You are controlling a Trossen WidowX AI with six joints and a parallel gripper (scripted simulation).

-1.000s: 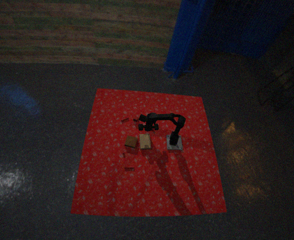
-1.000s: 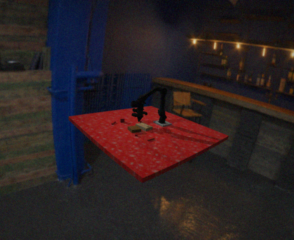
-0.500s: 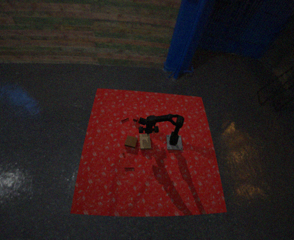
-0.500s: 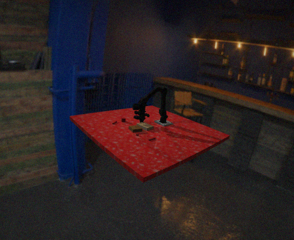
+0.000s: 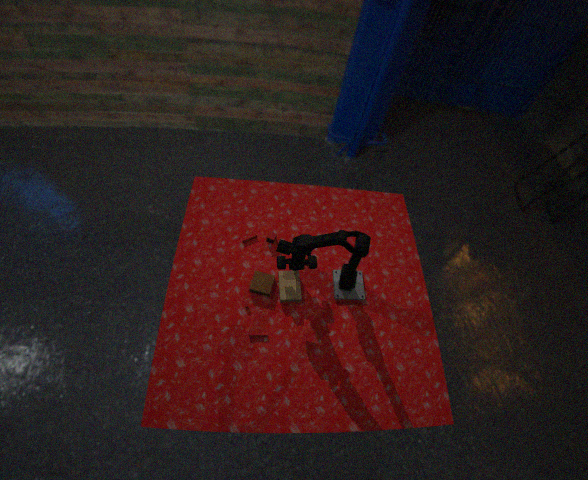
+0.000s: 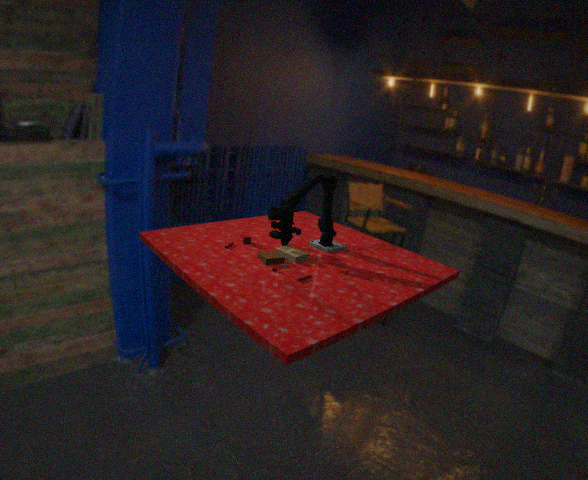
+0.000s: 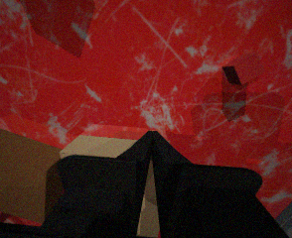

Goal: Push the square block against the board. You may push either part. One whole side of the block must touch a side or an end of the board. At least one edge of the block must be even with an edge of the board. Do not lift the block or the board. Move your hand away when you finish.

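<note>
My gripper tip is 1 cm short of the tan board, 9 cm to the right of it and 1 cm below it. From my gripper tip the other things lie so: brown square block 14 cm ahead, 11 cm to the left, 1 cm above.
</note>
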